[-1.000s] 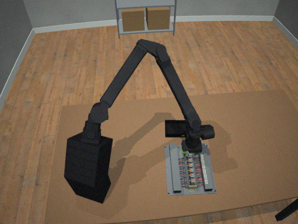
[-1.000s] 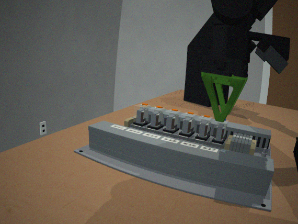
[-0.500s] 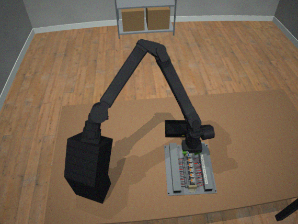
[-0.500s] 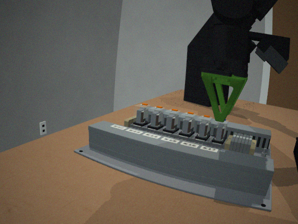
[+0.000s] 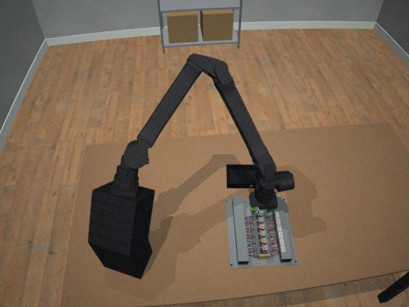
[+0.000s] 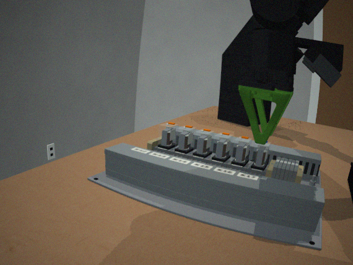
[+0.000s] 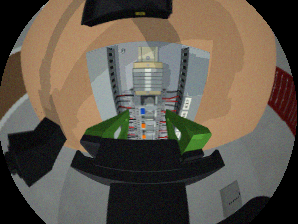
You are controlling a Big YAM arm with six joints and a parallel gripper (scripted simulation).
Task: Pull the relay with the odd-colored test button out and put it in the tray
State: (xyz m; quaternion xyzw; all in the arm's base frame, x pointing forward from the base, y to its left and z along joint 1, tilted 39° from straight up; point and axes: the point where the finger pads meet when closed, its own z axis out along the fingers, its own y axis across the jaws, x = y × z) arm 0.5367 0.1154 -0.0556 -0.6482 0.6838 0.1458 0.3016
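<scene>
Right now the relay is 30 mm below my hand. Round my hand: black tray (230 mm to the left, 60 mm below, 40 mm behind).
</scene>
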